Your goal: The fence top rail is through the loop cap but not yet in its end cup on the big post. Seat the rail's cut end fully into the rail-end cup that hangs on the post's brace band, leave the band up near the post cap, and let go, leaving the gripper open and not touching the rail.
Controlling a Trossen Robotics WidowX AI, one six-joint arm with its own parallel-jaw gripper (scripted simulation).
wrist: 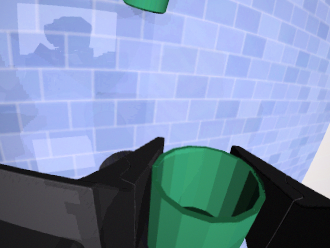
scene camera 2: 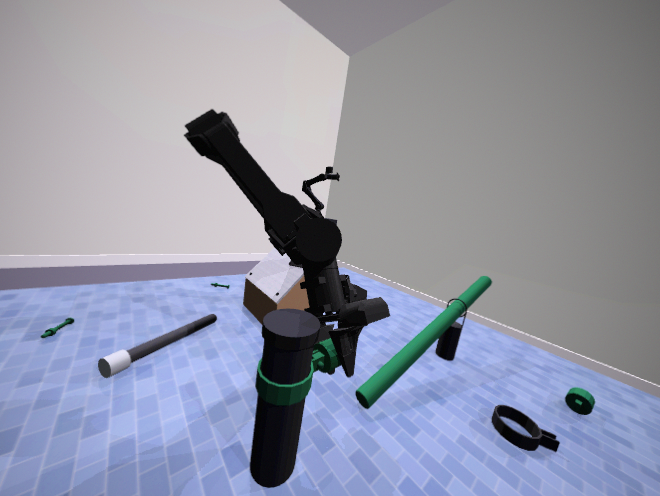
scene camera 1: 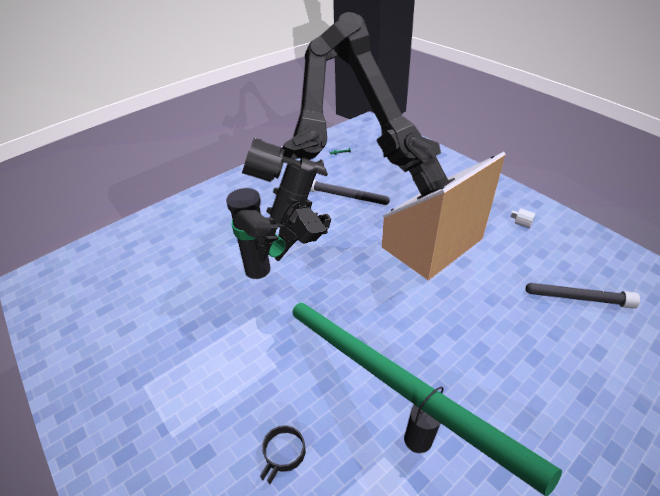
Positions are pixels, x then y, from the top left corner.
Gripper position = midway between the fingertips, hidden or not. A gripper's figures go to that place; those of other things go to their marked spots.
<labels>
My gripper [scene camera 2: 340, 375]: 0.39 m from the lens. A green rail [scene camera 2: 374, 388]: 0.49 m from the lens. A black band [scene camera 2: 540, 436] is 0.61 m from the lens. A short black post [scene camera 2: 448, 343]: 0.72 m from the lens. The marked spots on the short black post and the green rail are 0.30 m apart.
</labels>
